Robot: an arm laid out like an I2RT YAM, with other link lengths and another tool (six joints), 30 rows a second.
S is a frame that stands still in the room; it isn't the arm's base.
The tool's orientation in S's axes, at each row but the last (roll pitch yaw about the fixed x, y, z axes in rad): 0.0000 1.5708 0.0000; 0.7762 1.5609 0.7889; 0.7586 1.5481 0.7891; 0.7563 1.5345 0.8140
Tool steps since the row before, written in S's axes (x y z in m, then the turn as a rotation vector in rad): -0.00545 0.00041 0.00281 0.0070 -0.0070 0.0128; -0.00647 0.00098 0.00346 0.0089 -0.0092 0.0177; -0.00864 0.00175 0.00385 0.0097 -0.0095 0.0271; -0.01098 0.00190 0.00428 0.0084 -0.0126 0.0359
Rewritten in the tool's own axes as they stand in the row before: -0.00281 0.00041 -0.00545 -0.0128 -0.0070 0.0070; -0.00350 0.00109 -0.00643 -0.0177 -0.0092 0.0089; -0.00396 0.00207 -0.00852 -0.0271 -0.0094 0.0099; -0.00450 0.00264 -0.01074 -0.0360 -0.0122 0.0086
